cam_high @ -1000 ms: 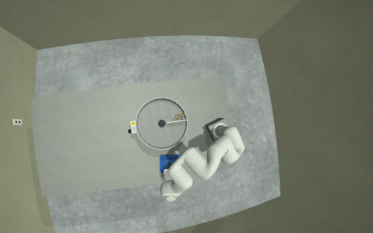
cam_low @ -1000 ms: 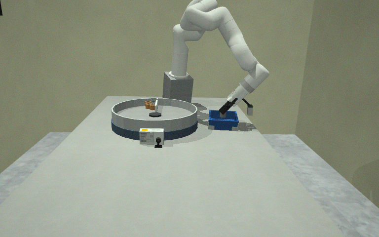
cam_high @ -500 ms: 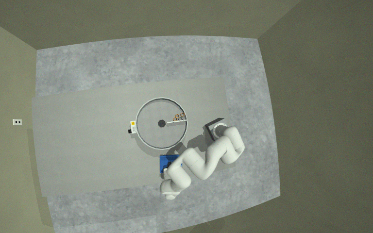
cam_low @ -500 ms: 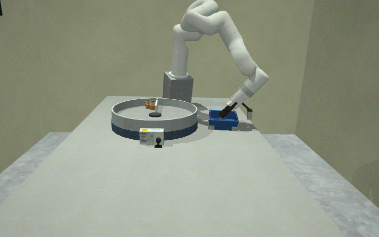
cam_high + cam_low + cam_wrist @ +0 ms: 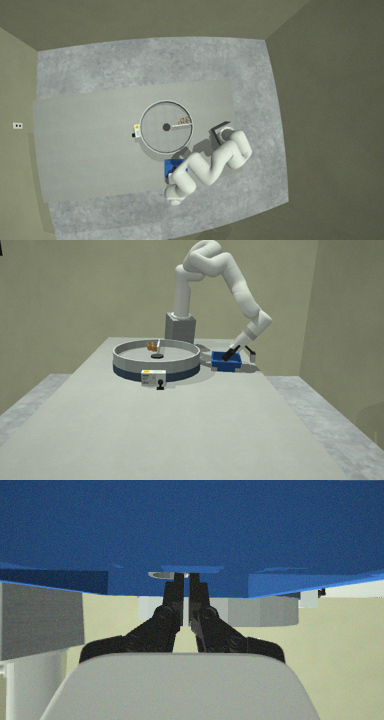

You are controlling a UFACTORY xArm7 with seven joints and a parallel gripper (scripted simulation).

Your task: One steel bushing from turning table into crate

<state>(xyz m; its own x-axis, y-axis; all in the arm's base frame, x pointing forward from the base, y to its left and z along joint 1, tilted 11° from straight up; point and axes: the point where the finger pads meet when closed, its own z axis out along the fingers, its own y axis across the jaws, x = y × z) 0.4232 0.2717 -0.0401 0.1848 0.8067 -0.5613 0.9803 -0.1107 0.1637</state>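
Now: the blue crate 10 mm behind my hand and 30 mm below it. Also, from my hand: round turning table (50 mm ahead, 350 mm to the right).
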